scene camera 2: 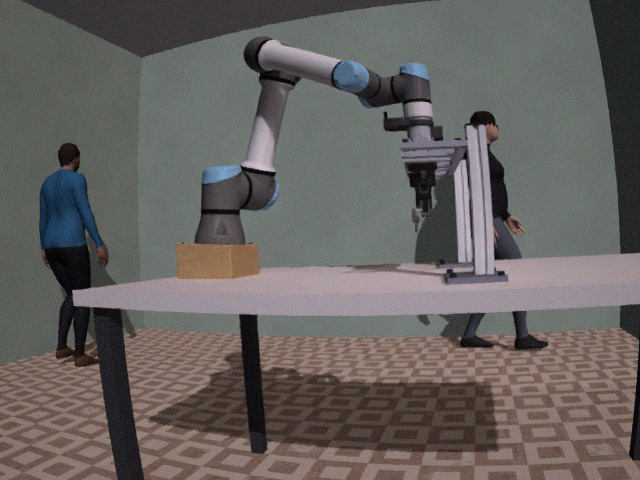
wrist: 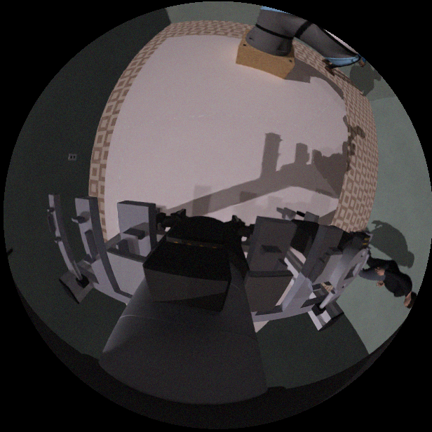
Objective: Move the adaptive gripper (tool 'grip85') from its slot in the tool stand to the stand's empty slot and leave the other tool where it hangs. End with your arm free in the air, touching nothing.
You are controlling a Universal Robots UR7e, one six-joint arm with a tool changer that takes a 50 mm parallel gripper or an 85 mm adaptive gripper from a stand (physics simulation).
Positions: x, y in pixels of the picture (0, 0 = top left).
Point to a tool stand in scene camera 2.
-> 449, 162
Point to an adaptive gripper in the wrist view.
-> At 262, 289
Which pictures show the adaptive gripper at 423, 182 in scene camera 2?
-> Scene camera 2 and the wrist view: all of them.
